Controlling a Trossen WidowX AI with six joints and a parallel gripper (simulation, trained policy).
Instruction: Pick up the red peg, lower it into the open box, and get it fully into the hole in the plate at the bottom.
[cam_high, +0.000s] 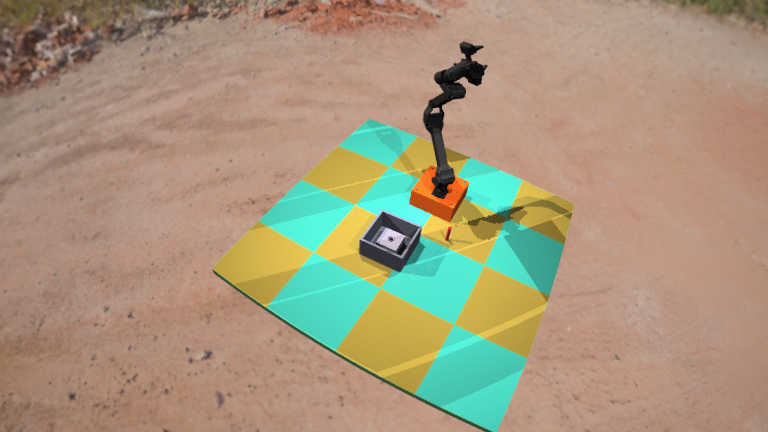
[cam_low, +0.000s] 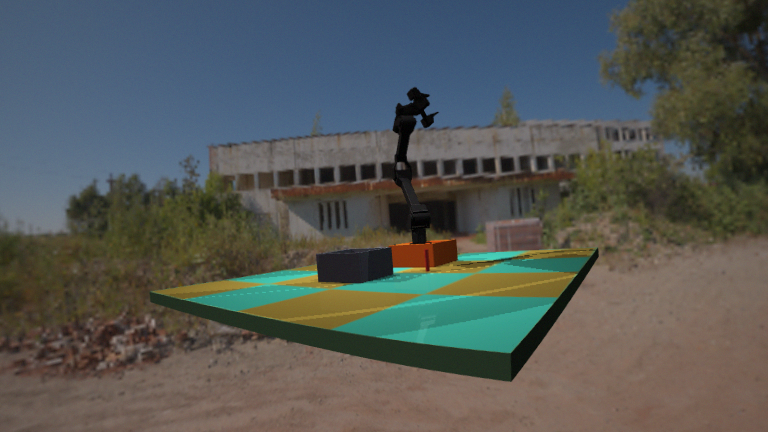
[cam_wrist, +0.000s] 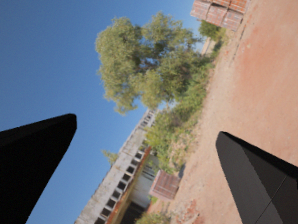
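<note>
Now: gripper tip 360 mm short of the red peg, 80 mm to the right of it and 680 mm above it. Round my gripper tip: dark grey box (520 mm ahead, 110 mm to the right, 700 mm below); then pale plate (520 mm ahead, 110 mm to the right, 680 mm below).
</note>
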